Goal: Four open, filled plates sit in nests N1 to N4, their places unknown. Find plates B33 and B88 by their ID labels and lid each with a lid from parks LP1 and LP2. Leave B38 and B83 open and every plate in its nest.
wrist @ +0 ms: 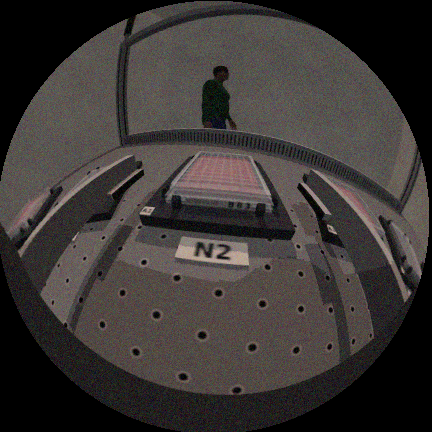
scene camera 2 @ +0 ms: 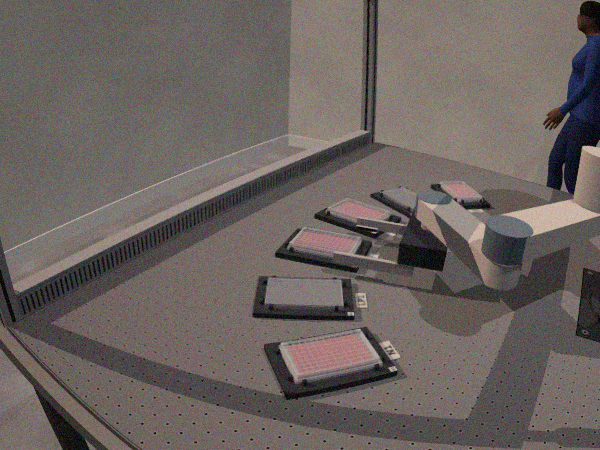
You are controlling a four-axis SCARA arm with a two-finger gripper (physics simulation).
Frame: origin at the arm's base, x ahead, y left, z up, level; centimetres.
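Seen in the pictures: gripper, fingertip midpoint: [wrist: 220, 164] [scene camera 2: 346, 237].
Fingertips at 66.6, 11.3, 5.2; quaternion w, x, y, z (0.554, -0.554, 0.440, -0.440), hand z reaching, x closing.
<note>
Pixels of each thing's middle, then the offset from my fingertips to it, as dx, dy, dz. "pt": a spot on its surface instead.
- open N2 plate, body centre: [wrist: 222, 169] [scene camera 2: 325, 243] +4.2, +0.8, -2.0
- N2 tag, surface spot: [wrist: 212, 251] pt -5.4, -1.3, -3.7
- open N3 plate, body centre: [wrist: 348, 200] [scene camera 2: 359, 212] +6.0, -17.0, -2.0
- open N1 plate, body centre: [scene camera 2: 330, 354] [wrist: 27, 211] -14.9, +30.9, -2.0
- open plate, body centre: [scene camera 2: 461, 191] -10.5, -48.6, -2.0
- LP1, body centre: [scene camera 2: 304, 293] [wrist: 94, 181] -2.2, +18.1, -2.5
- farther park, surface spot: [scene camera 2: 397, 196] pt +3.0, -32.6, -2.1
- slotted rail, surface spot: [scene camera 2: 200, 212] pt +33.8, +5.4, -1.3
My gripper [scene camera 2: 346, 240] [wrist: 220, 164] is open and empty, low at the label side of nest N2. Its fingers are spread wide to either side in the wrist view. The open N2 plate [scene camera 2: 325, 241] [wrist: 220, 172] sits in its black nest behind the N2 tag [wrist: 212, 251]; its ID label [wrist: 240, 205] is too blurred to read surely. The open N3 plate [scene camera 2: 352, 209] is partly behind a finger. The open N1 plate [scene camera 2: 330, 352] is at the front. Another open plate [scene camera 2: 460, 190] is at the back. Grey lids lie on LP1 [scene camera 2: 305, 291] and the farther park [scene camera 2: 397, 196].
The arm [scene camera 2: 555, 217] reaches in from the right. A slotted rail [scene camera 2: 200, 212] [wrist: 250, 140] runs along the table's far edge. A dark panel [scene camera 2: 590, 305] stands at the right edge. A person in blue [scene camera 2: 585, 80] and one in green [wrist: 215, 97] stand beyond the table.
</note>
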